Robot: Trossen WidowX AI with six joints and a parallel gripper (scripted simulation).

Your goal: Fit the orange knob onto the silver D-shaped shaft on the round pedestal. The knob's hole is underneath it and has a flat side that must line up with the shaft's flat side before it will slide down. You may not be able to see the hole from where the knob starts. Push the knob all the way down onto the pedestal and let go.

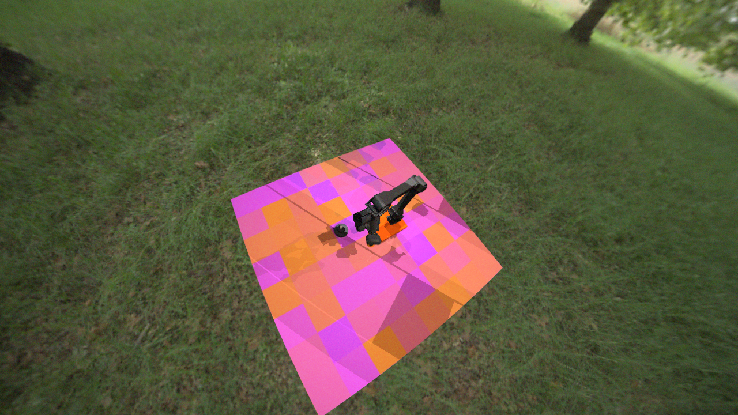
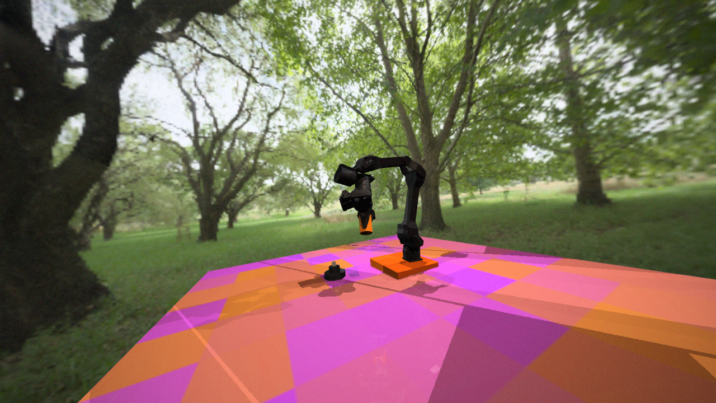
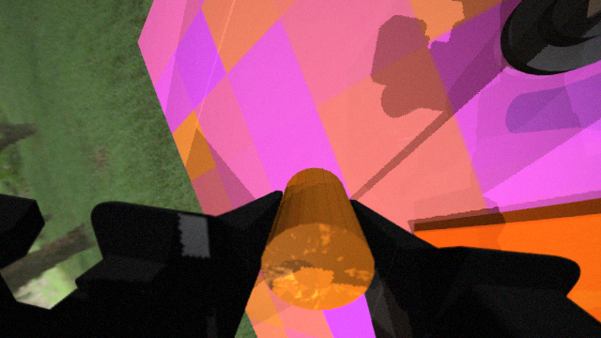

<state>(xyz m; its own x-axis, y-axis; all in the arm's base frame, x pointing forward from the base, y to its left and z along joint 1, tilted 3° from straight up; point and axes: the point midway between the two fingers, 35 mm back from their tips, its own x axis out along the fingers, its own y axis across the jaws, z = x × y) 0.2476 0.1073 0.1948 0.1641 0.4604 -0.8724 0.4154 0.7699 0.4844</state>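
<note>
Now: gripper tip 10 mm past the orange knob, 10 mm to the left of it and 30 mm below it. Round my gripper tip: round pedestal 80 mm ahead, 200 mm to the right, 160 mm below.
</note>
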